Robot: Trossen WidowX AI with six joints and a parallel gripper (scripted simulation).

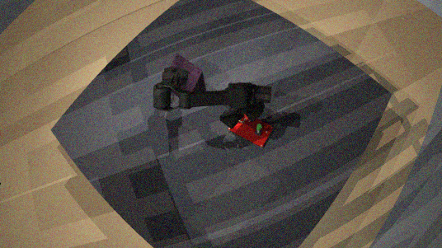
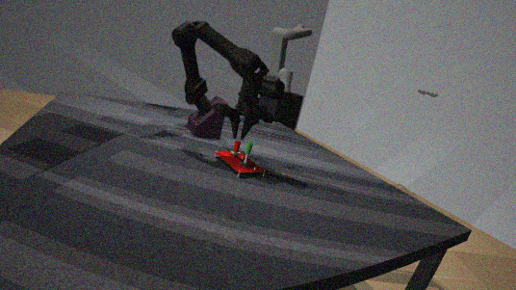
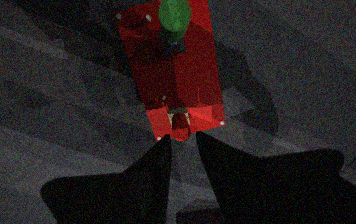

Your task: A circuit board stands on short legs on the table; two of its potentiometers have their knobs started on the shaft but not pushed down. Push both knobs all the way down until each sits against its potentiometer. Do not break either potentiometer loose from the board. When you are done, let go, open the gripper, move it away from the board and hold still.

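Now: gripper tip 2 cm above the red knob. The rest, counted from my gripper tip: green knob (9 cm ahead, 1 cm to the right).
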